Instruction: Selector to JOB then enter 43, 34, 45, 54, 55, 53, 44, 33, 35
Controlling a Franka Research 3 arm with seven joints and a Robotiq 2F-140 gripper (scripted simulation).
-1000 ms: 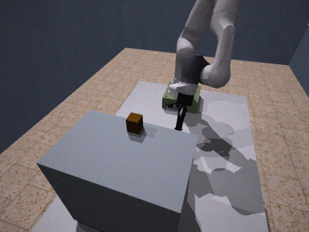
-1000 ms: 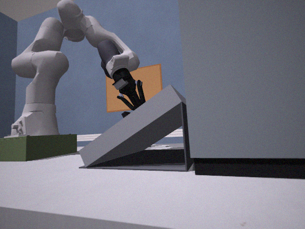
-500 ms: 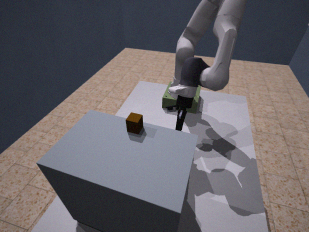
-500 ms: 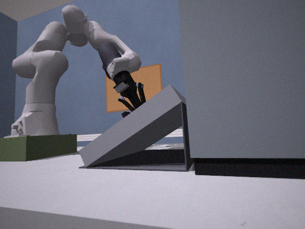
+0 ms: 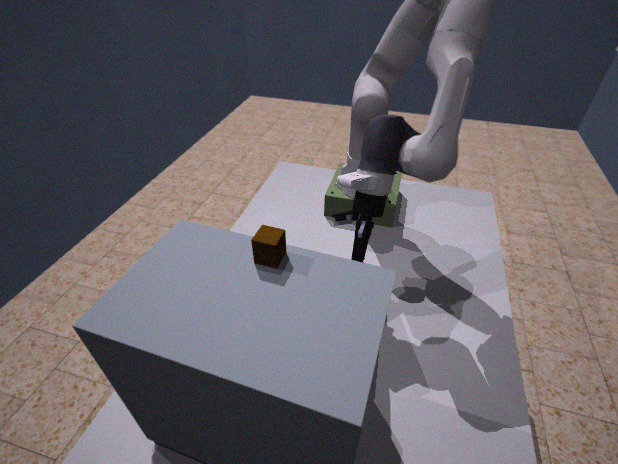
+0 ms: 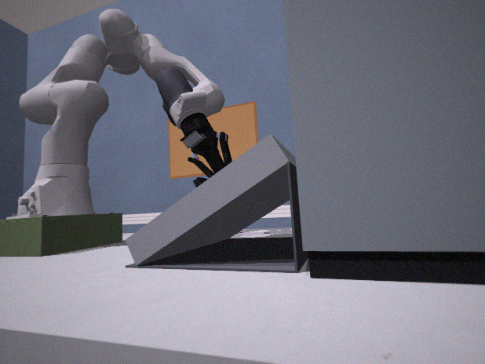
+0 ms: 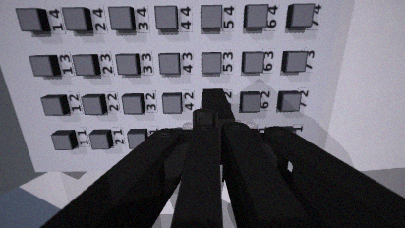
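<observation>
Now: hand 2 cm short of the key 53, 3 cm to the left of it and 4 cm above it. Round my hand: key 62: 1 cm behind, 6 cm below; key 54: 2 cm ahead, 7 cm to the right, 4 cm below; key 43: 5 cm ahead, 3 cm to the right, 2 cm below.
</observation>
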